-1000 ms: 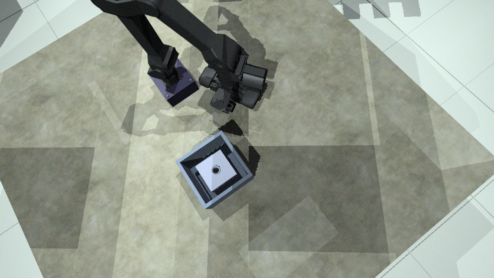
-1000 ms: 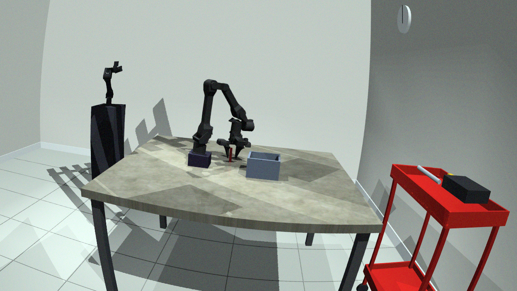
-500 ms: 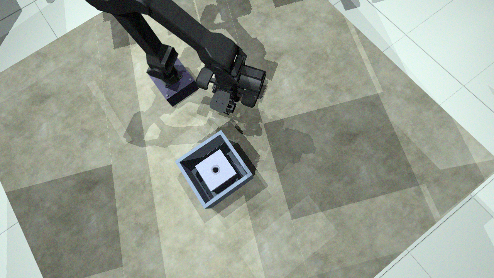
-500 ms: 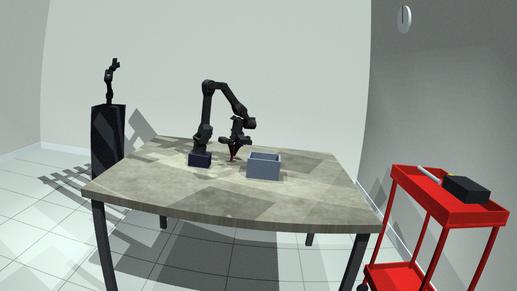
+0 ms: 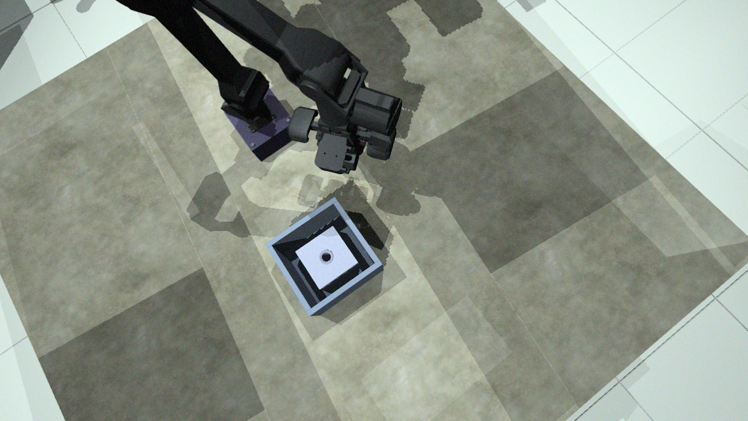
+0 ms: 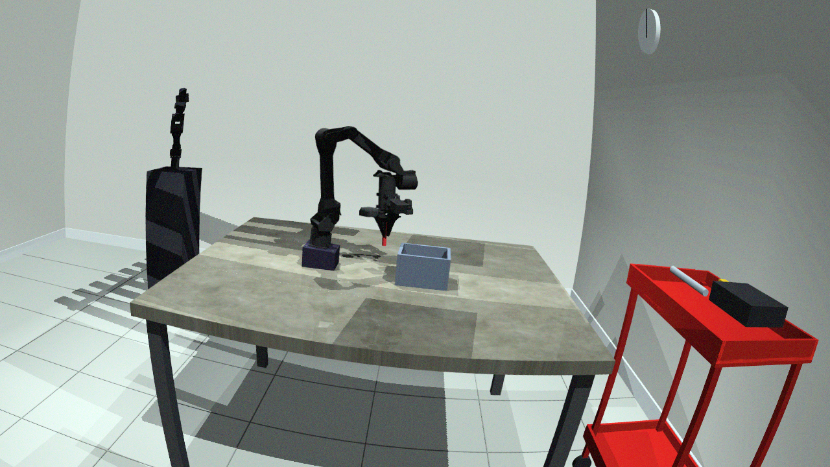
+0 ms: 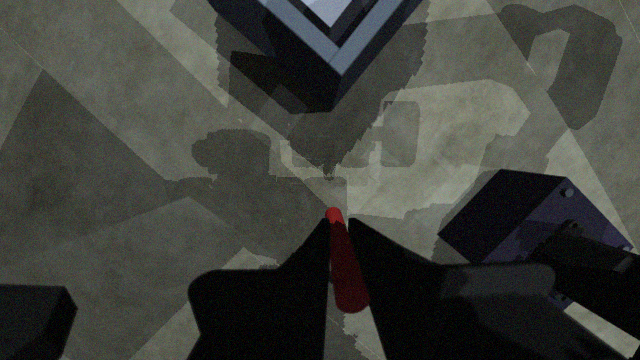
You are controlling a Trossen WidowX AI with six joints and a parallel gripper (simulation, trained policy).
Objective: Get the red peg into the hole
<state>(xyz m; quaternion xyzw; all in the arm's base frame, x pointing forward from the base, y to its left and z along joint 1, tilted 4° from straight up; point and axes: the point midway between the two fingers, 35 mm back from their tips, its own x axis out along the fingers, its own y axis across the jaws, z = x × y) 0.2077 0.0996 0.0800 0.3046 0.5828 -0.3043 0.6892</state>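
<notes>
The blue-grey box is 150 mm to the right of my gripper tip, 130 mm ahead of it and 70 mm below it. Round my gripper tip: red peg (10 mm to the left, 10 mm behind, 10 mm above).
</notes>
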